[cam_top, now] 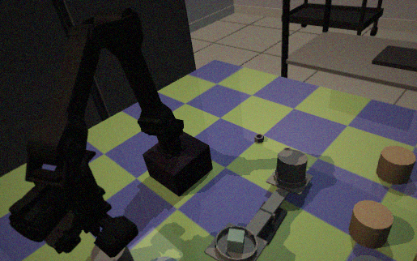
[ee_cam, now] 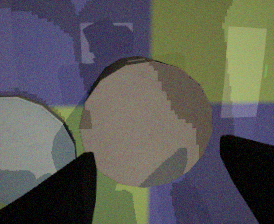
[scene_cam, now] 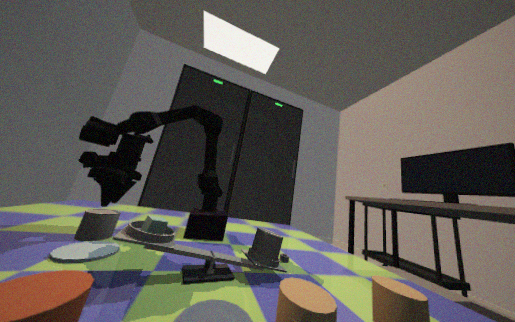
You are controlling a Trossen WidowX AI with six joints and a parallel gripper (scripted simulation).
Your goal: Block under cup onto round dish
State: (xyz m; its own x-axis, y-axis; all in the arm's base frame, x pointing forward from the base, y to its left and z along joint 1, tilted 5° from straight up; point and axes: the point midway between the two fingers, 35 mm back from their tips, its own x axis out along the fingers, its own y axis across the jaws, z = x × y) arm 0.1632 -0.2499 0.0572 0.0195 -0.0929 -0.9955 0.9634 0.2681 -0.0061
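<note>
Right now my gripper tip is 50 mm above the cup, 20 mm to the left of it and 10 mm short of it. From my gripper tip the other things lie so: round dish 90 mm ahead, 80 mm below, 60 mm to the left; then orange-red cylinder 340 mm ahead, 170 mm to the left, 50 mm below.
</note>
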